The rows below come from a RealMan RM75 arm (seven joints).
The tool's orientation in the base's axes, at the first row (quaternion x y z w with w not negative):
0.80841 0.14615 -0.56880 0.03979
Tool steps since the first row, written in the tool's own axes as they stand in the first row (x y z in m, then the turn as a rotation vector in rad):
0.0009 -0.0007 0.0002 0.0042 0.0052 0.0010
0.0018 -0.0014 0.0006 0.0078 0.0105 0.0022
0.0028 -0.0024 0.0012 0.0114 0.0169 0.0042
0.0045 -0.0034 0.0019 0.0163 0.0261 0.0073
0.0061 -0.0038 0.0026 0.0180 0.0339 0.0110
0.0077 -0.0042 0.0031 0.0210 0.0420 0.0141
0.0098 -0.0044 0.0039 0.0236 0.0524 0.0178
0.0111 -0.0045 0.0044 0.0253 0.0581 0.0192
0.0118 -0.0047 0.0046 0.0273 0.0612 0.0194
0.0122 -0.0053 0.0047 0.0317 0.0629 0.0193
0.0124 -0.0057 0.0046 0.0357 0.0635 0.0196
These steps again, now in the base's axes. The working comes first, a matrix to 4 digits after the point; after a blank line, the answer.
The tool's axes in the first row as the columns of a matrix, in the base's axes (used below as rounded here):
0.3102 0.2816 -0.9080
0.1910 -0.9541 -0.2306
-0.9313 -0.1019 -0.3498

-0.0001 0.0008 -0.0008 0.0019 -0.0044 -0.0048
-0.0004 0.0015 -0.0017 0.0034 -0.0090 -0.0091
-0.0009 0.0025 -0.0028 0.0045 -0.0149 -0.0138
-0.0013 0.0037 -0.0045 0.0058 -0.0235 -0.0204
-0.0015 0.0042 -0.0062 0.0051 -0.0314 -0.0241
-0.0016 0.0048 -0.0078 0.0055 -0.0393 -0.0288
-0.0017 0.0052 -0.0100 0.0059 -0.0496 -0.0335
-0.0018 0.0054 -0.0114 0.0068 -0.0550 -0.0362
-0.0018 0.0057 -0.0121 0.0081 -0.0577 -0.0384
-0.0020 0.0063 -0.0125 0.0100 -0.0584 -0.0427
-0.0019 0.0067 -0.0126 0.0112 -0.0583 -0.0466

